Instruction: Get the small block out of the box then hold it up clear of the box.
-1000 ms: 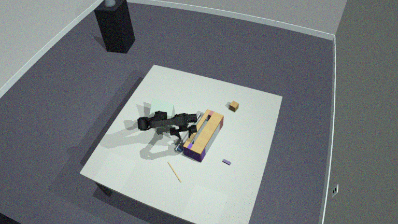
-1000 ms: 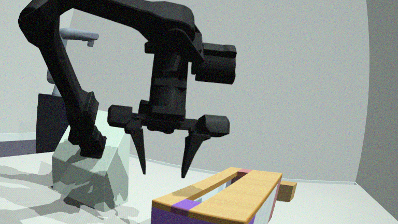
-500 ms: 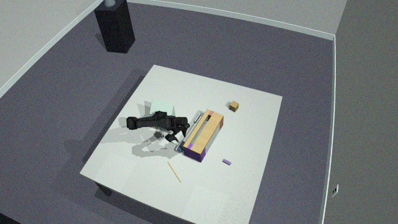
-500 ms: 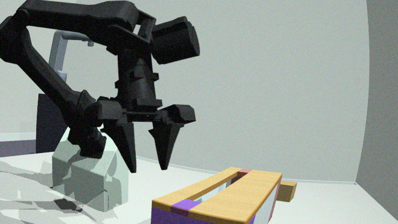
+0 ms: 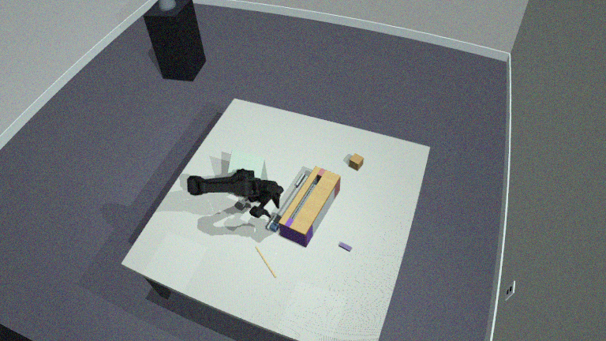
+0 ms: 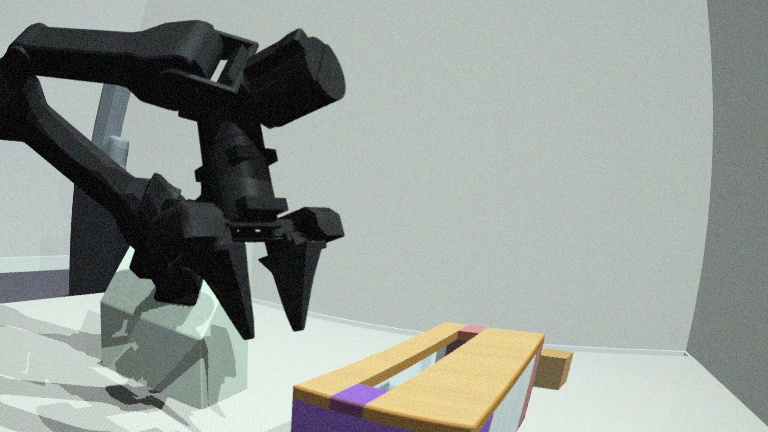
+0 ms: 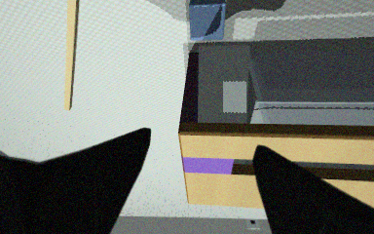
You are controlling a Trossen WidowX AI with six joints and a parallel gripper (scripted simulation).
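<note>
My gripper tip is now 10 mm past the blue block, 10 mm to the right of it and 150 mm above it. From my gripper tip the other things lie so: box 110 mm ahead, 150 mm to the left, 100 mm below; purple piece 350 mm ahead, 30 mm to the right, 160 mm below; thin wooden stick 10 mm behind, 180 mm to the right, 160 mm below.
</note>
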